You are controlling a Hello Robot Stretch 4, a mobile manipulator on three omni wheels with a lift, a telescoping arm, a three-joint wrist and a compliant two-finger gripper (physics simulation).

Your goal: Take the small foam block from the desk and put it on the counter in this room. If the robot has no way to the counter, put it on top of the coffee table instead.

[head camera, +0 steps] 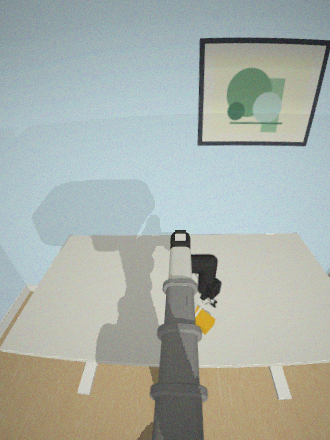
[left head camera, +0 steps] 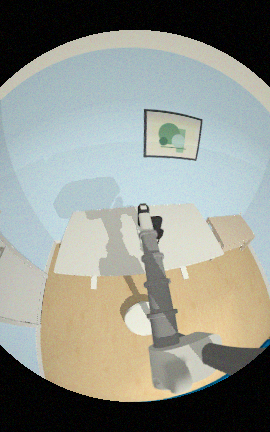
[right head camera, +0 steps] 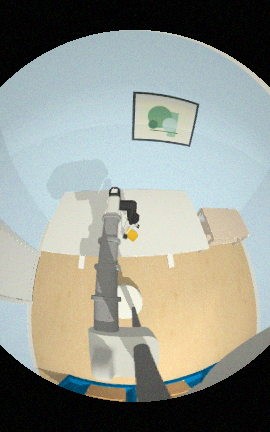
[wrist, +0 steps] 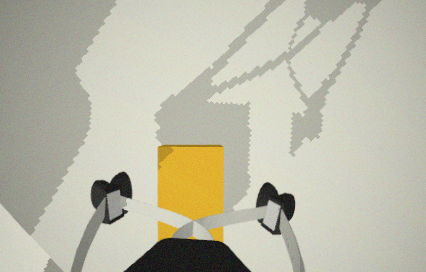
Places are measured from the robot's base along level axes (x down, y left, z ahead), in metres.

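Pixels of known places: gripper, between the fingertips: [head camera: 202, 316] [right head camera: 130, 232] [wrist: 194, 194]; robot's base, origin of its link: [left head camera: 143, 317] [right head camera: 124, 300].
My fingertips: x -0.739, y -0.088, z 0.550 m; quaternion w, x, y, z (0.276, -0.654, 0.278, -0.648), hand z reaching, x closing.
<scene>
Ahead of a thing's pixels: the offset from my fingertips to its top centre. "spot": to the spot under its first point. Level surfaces: height alone.
The small foam block {dx +0.001, dy +0.001, dz -0.004 m} [head camera: 205, 321] [right head camera: 132, 235] [wrist: 191, 185] is yellow and lies on the white desk {dx +0.046 m} [head camera: 270, 325] [left head camera: 190, 240] [right head camera: 170, 225] [wrist: 350, 200]. My gripper [head camera: 205, 309] [right head camera: 131, 231] [wrist: 194, 194] is open over the block. In the wrist view the block shows between the two fingertips, with a gap on each side and its long sides running up the view. The finger bands and the black gripper body cover its near end. In the left head view my arm hides the block. I cannot identify the counter or the coffee table.
A tan box-like piece of furniture {spot: dx +0.317, dy -1.343, dz +0.206 m} [left head camera: 231, 232] [right head camera: 225, 226] stands right of the desk. A round white seat [left head camera: 137, 318] [right head camera: 131, 301] is on the floor before the desk. A pale cabinet or door {spot: dx +0.268, dy +1.520, dz -0.396 m} [left head camera: 19, 285] [right head camera: 15, 267] is at the left. A framed picture [head camera: 260, 95] hangs on the wall.
</scene>
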